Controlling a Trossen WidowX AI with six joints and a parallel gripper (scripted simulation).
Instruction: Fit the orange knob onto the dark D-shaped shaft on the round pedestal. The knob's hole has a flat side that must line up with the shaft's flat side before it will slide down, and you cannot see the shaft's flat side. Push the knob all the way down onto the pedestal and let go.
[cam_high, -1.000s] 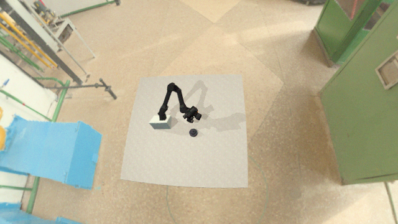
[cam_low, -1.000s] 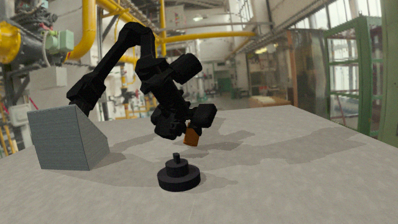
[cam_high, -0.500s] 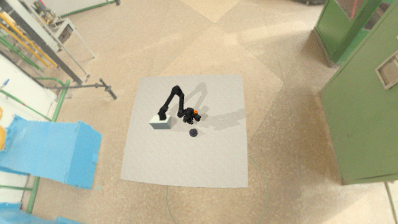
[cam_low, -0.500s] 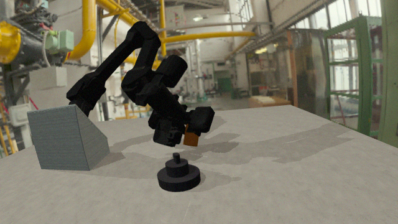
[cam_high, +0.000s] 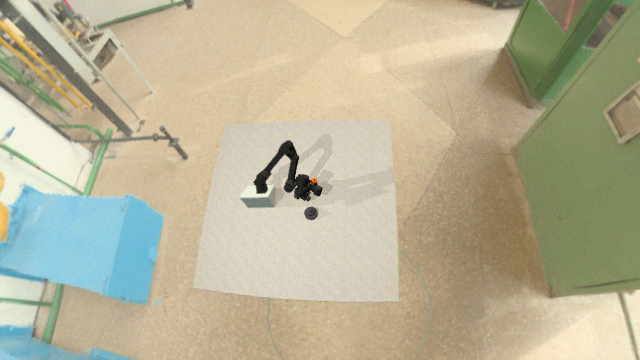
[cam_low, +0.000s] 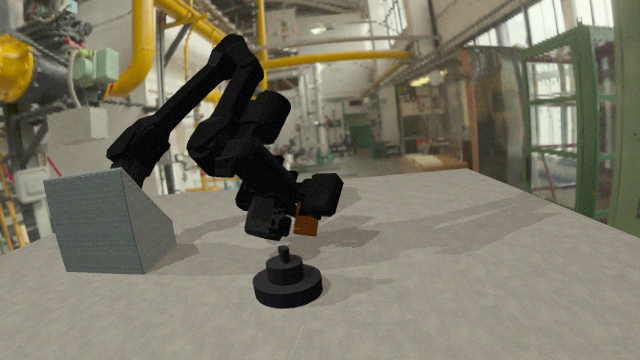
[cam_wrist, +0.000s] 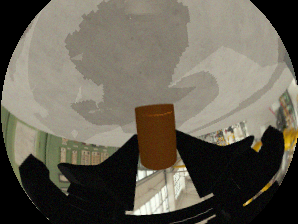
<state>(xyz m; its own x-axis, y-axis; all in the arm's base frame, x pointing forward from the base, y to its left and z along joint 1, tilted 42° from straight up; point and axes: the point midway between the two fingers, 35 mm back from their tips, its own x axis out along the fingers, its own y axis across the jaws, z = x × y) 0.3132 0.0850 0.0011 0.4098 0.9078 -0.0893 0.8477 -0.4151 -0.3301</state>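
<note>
The orange knob is 1 cm to the right of my gripper tip. The rest, counted from my gripper tip: dark round pedestal: 20 cm to the right, 3 cm behind.
</note>
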